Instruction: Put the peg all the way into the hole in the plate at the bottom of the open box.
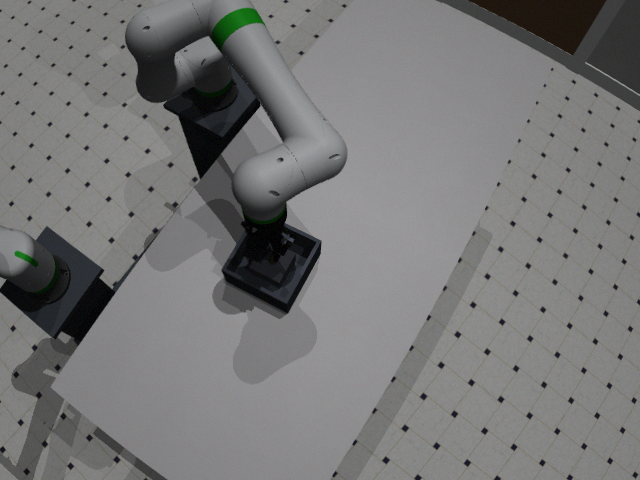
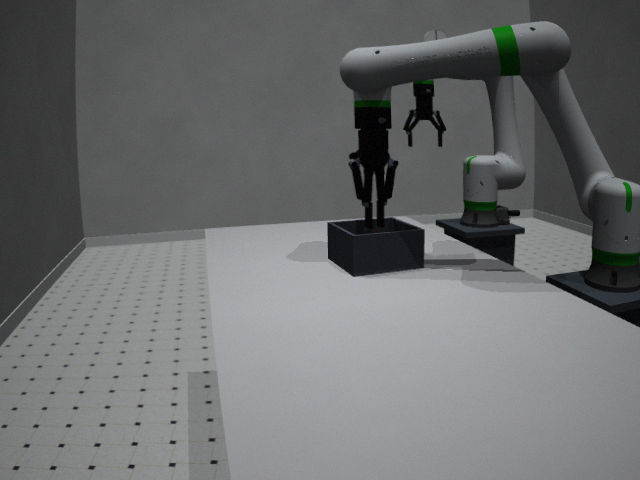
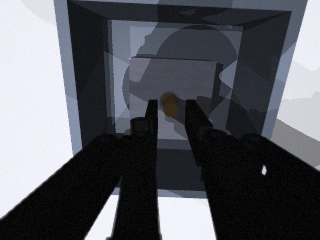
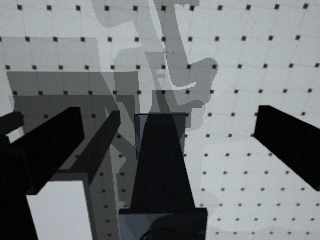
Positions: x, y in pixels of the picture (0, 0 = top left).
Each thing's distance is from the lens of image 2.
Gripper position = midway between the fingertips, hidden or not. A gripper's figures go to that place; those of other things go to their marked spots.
my left gripper [image 2: 374, 227]: 137 cm
my right gripper [image 2: 425, 146]: 238 cm
dark box [image 2: 352, 246]: 126 cm
